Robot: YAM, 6 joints.
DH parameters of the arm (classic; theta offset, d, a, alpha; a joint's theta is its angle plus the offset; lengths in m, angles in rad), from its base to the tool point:
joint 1: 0 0.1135 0.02 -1.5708
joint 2: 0 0 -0.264 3.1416
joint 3: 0.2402 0 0.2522 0
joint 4: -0.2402 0 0.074 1.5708
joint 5: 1.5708 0 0 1.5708
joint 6: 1.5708 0.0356 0 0
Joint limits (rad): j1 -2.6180..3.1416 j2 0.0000..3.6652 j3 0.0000..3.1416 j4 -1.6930..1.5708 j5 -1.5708..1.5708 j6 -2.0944..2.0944
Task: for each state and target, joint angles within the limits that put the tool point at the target. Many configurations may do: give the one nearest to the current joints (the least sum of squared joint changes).
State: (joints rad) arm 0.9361 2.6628 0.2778 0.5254 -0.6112 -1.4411
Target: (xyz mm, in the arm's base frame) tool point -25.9 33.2 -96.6
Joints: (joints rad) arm 1.5051 3.0365 0.3419 0.4984 -0.9063 -1.4411
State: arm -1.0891 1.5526 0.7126 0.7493 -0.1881 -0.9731
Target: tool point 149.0 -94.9 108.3
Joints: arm -0.6312 1.2441 0.0456 0.7277 -0.3233 -0.9731
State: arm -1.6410 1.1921 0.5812 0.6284 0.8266 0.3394
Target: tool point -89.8 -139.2 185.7
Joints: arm -1.9648 0.8492 0.1315 0.6102 0.9758 0.3394
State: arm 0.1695 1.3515 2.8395 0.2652 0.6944 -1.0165
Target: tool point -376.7 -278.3 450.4
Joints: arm 0.5771 0.8192 3.1416 0.7565 0.8918 -1.0165
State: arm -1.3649 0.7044 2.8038 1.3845 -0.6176 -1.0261
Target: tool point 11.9 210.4 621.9
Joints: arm -1.5208 1.1536 2.5721 1.5669 -0.6807 -1.0261
